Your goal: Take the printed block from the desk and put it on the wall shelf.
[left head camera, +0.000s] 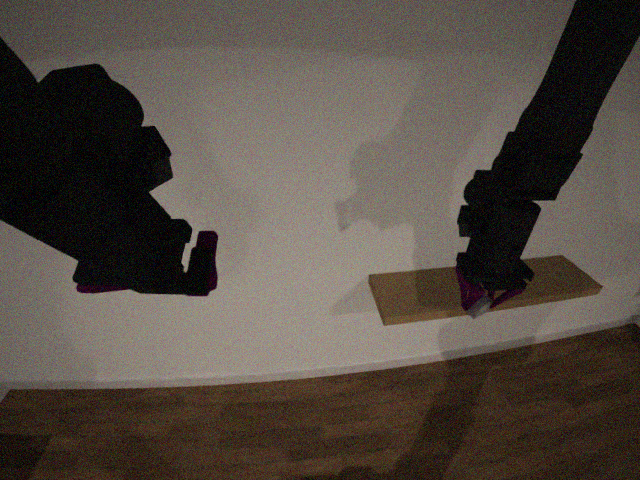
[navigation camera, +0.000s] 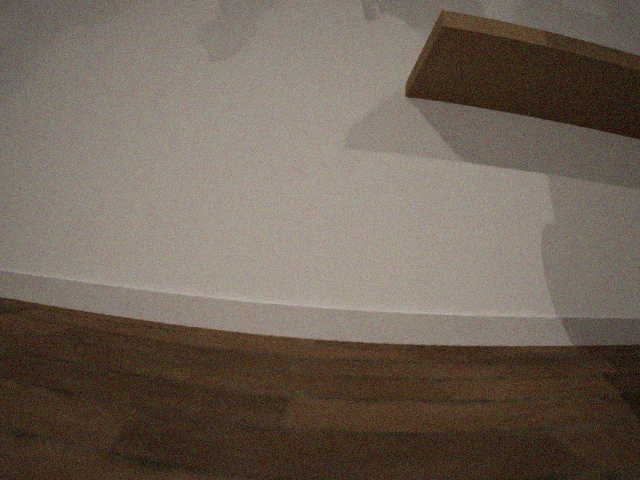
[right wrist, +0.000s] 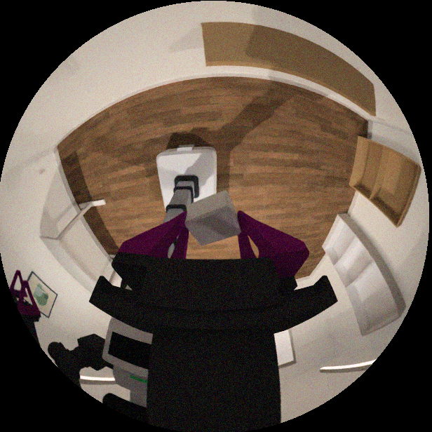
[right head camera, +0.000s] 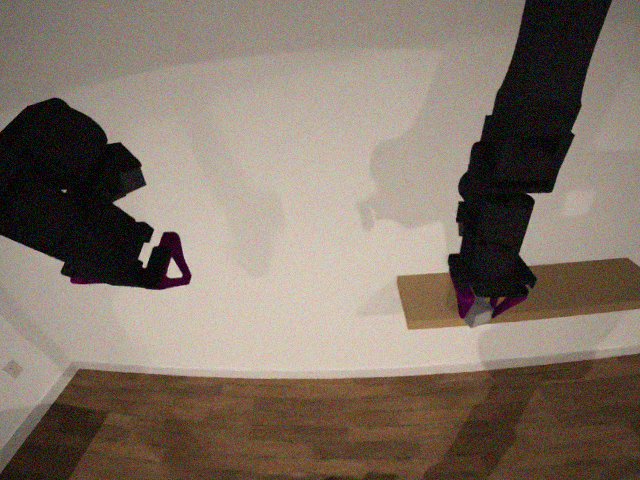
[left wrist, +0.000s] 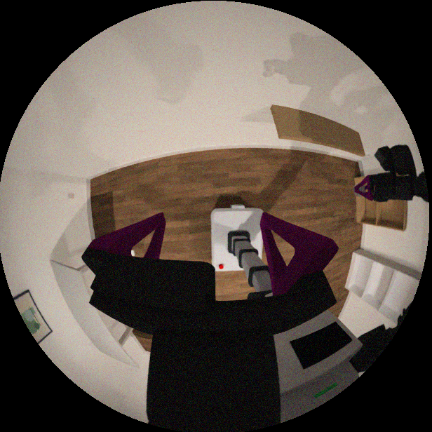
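The printed block [left head camera: 479, 308] [right head camera: 478, 316] [right wrist: 212, 220] is a small grey piece held between the purple fingers of my right gripper [left head camera: 480, 303] [right head camera: 479, 310] [right wrist: 212, 216], which is shut on it. The wall shelf [left head camera: 403, 294] [right head camera: 578, 284] [left wrist: 320, 130] [right wrist: 300, 57] [navigation camera: 516, 67] is a plain wooden board. In both head views the block overlaps the shelf's front edge. In the right wrist view it hangs over the floor, apart from the shelf. My left gripper [left wrist: 212, 217] is wide open and empty, left of the shelf. The desk does not show.
The white robot base [left wrist: 225, 220] [right wrist: 205, 162] stands on the wooden floor [left head camera: 258, 428] [right head camera: 289, 423] [navigation camera: 258, 403]. A wooden shelf unit and a white unit stand at the right of the right wrist view. A framed picture [right wrist: 42, 295] hangs at its left. Arm shadows fall across the wall.
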